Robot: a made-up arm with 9 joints. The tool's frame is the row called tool. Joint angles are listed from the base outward. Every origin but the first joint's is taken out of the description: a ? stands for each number. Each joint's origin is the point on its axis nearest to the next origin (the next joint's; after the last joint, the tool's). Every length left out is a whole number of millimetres.
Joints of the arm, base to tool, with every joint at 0 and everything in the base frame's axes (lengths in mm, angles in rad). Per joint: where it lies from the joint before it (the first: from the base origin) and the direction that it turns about. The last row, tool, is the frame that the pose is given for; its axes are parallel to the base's.
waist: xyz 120 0 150 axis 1 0 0
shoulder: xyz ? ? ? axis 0 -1 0
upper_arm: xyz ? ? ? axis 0 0 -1
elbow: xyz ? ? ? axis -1 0 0
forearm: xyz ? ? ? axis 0 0 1
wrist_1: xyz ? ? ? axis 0 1 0
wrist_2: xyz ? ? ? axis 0 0 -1
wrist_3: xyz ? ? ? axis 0 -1 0
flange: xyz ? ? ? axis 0 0 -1
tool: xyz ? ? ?
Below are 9 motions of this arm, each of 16 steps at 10 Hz.
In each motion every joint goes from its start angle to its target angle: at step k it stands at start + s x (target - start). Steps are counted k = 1, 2, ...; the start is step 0. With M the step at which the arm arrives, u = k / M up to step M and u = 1 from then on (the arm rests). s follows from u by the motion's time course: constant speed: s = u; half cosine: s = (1 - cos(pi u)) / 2; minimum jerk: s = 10 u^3 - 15 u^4 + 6 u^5.
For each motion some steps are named. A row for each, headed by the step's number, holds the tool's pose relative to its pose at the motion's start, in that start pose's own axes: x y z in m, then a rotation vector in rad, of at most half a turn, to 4 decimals.
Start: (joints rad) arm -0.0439 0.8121 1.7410 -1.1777 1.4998 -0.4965 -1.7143 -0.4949 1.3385
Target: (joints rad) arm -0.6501 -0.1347 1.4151 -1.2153 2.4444 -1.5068 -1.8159 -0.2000 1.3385
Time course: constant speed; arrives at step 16
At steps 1, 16:
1: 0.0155 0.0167 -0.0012 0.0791 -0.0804 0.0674
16: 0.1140 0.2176 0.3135 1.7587 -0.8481 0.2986

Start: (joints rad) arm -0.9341 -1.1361 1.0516 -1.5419 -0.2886 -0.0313 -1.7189 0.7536 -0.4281
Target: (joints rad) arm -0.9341 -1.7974 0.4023 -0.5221 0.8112 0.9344 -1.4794 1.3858 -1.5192
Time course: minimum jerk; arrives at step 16
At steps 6, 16:
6: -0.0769 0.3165 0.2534 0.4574 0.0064 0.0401
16: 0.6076 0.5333 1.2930 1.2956 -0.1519 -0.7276

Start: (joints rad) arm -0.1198 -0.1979 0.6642 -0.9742 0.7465 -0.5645 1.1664 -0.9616 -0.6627
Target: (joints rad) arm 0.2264 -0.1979 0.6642 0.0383 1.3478 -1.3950 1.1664 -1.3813 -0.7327
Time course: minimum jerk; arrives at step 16
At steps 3, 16:
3: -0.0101 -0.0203 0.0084 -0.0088 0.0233 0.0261
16: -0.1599 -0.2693 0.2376 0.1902 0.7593 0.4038

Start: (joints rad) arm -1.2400 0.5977 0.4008 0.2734 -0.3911 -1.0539 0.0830 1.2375 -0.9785
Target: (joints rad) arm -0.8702 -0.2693 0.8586 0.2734 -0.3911 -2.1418 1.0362 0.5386 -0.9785
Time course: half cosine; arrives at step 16
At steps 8, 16:
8: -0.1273 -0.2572 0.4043 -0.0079 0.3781 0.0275
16: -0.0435 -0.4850 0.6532 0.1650 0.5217 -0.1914

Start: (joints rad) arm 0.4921 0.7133 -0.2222 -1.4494 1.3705 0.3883 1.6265 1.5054 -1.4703
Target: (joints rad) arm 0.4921 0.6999 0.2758 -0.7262 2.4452 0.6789 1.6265 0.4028 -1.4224
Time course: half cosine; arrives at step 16
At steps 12, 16:
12: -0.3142 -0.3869 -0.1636 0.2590 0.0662 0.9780
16: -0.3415 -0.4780 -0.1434 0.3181 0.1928 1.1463

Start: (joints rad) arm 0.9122 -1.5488 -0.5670 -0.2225 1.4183 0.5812 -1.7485 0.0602 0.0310
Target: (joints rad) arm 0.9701 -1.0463 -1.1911 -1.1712 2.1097 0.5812 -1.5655 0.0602 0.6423
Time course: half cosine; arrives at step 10
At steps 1, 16:
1: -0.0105 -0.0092 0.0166 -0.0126 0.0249 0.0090
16: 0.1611 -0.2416 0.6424 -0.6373 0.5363 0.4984

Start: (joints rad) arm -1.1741 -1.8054 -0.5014 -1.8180 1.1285 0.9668 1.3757 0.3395 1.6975
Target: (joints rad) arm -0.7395 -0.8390 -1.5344 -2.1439 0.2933 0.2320 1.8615 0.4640 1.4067
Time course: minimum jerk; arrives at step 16
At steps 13, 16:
13: -0.0671 -0.1590 0.6313 -0.6505 -0.9417 0.0666
16: -0.0766 -0.1611 0.6459 -0.6308 -1.0253 0.0473

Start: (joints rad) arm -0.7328 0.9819 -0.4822 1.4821 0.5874 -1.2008 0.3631 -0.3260 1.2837
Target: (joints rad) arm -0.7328 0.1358 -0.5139 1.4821 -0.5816 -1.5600 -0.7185 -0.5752 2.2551
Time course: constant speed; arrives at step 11
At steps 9, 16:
9: -0.2965 0.0797 0.2812 0.1261 -0.4456 -0.4635
16: -0.3412 0.0766 0.4005 0.1336 -0.5905 -0.5758

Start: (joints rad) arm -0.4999 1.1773 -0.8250 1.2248 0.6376 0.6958 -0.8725 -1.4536 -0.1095
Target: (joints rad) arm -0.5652 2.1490 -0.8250 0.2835 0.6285 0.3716 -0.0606 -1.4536 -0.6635
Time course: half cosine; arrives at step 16
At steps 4, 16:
4: -0.0050 -0.0426 -0.0917 0.1619 -0.1333 0.0189
16: 0.0051 -0.0560 -0.6181 0.7322 -1.2015 -0.0091

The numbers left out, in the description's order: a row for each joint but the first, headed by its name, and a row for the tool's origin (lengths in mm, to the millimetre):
shoulder: 0 -270 110
upper_arm: 290 0 -370
elbow: 60 -70 0
forearm: 0 120 -260
wrist_1: -60 0 0
wrist_2: 10 0 -160
wrist_3: 100 -80 0
flange: -300 0 -140
tool: -70 -40 0

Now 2 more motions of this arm.
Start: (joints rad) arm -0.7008 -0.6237 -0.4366 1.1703 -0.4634 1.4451 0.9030 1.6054 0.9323
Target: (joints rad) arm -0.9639 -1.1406 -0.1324 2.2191 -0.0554 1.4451 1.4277 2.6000 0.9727
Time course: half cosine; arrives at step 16
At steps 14, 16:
14: 0.9899 0.0056 0.0166 0.7741 -1.8183 1.3656
16: 0.9989 0.0284 0.0506 0.8172 -1.8675 1.4473

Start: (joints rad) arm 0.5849 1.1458 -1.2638 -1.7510 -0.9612 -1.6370 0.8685 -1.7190 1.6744
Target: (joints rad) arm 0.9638 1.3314 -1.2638 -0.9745 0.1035 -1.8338 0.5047 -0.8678 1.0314
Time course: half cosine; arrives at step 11
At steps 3, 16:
3: 0.0993 0.0550 -0.0161 0.1092 -0.1191 0.3965
16: 0.2120 0.5543 0.0589 0.5737 -0.5366 2.3614

